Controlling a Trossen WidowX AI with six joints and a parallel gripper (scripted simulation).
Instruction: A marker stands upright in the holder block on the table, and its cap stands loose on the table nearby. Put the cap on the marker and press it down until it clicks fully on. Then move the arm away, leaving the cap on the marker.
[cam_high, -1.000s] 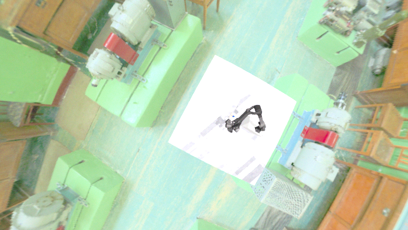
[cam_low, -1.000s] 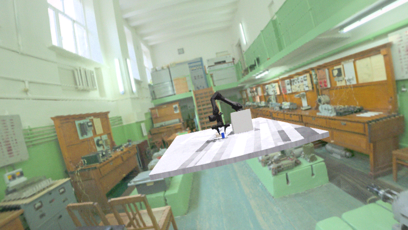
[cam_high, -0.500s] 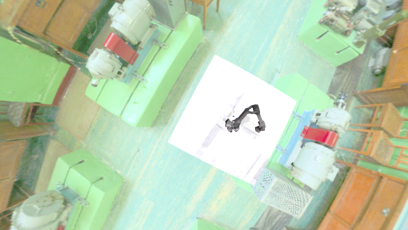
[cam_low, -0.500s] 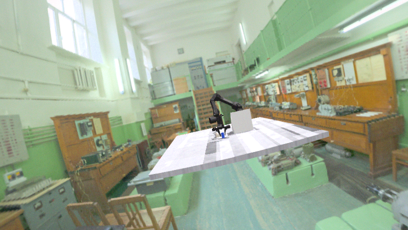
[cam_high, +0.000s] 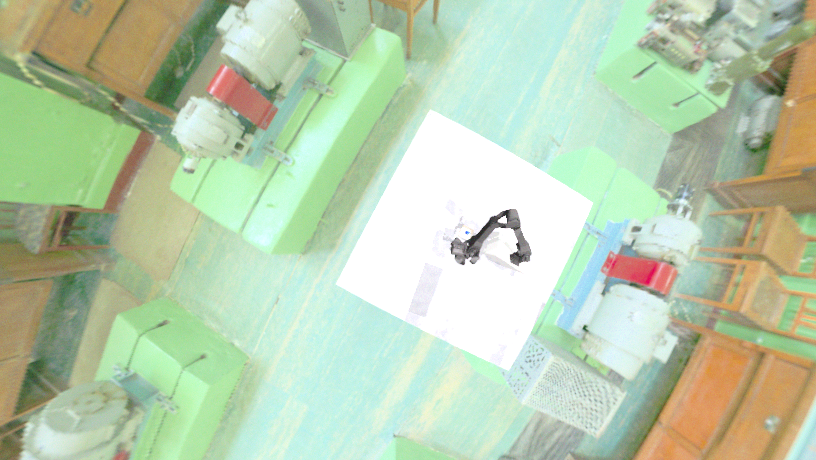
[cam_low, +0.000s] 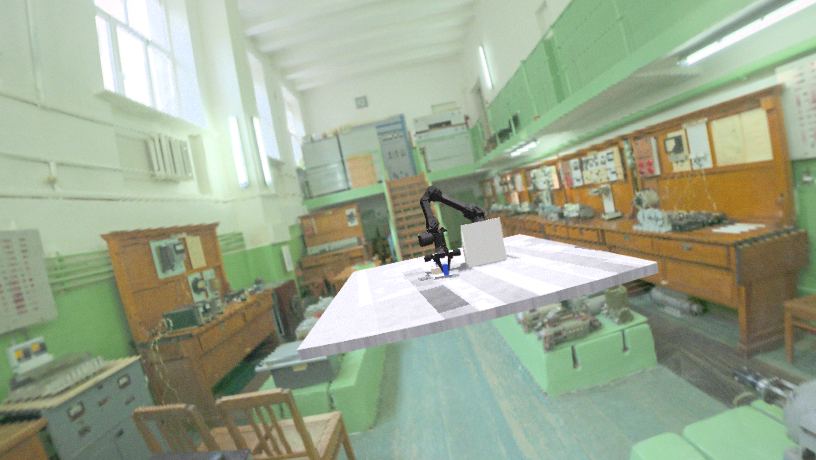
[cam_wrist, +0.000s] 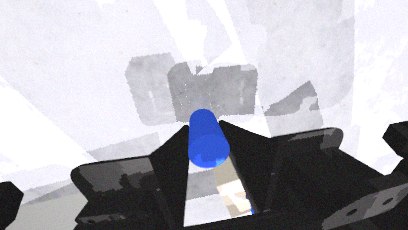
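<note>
The beige holder block lies 2 cm ahead of my gripper tip and 11 cm to the right of it. Round my gripper tip: blue cap 1 cm above.
</note>
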